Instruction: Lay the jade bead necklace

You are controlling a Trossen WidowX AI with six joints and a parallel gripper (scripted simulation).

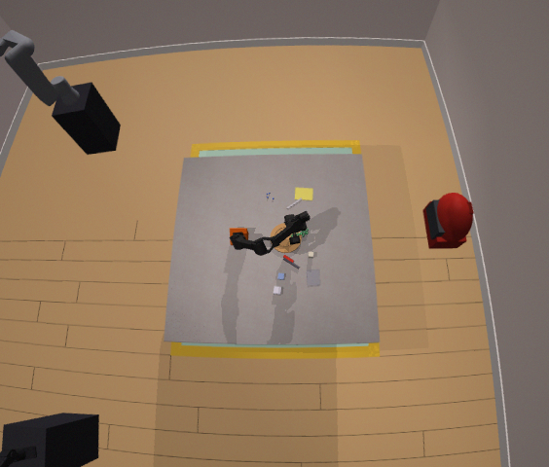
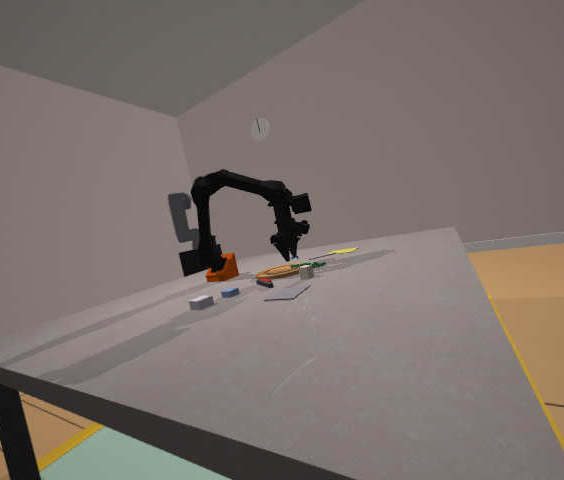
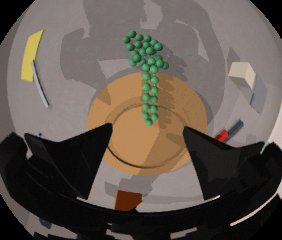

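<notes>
Right now the round wooden bead board is 40 mm behind my gripper tip, 10 mm to the right of it and 30 mm below it. From my gripper tip the other things lie so: beige cube 110 mm ahead, 140 mm to the right, 20 mm below; red-handled tool 30 mm behind, 160 mm to the right, 40 mm below; blue block 90 mm behind, 260 mm to the right, 30 mm below.
</notes>
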